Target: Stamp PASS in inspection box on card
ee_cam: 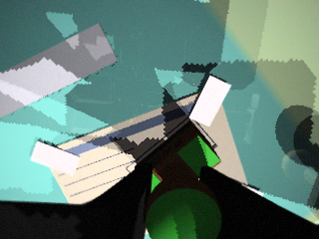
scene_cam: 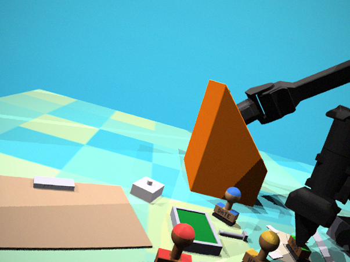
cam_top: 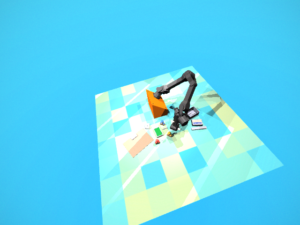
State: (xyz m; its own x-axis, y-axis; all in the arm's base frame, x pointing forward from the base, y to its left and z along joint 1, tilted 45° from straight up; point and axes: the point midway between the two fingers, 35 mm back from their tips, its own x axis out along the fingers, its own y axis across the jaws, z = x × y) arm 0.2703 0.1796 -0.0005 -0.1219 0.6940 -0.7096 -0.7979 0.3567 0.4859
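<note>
Right now the green-knobbed stamp is right at my gripper tip. The rest, counted from my gripper tip: bolt (10 cm to the right, 2 cm below); yellow hold stamp (7 cm ahead, 9 cm to the right); card (2 cm behind, 3 cm below).
</note>
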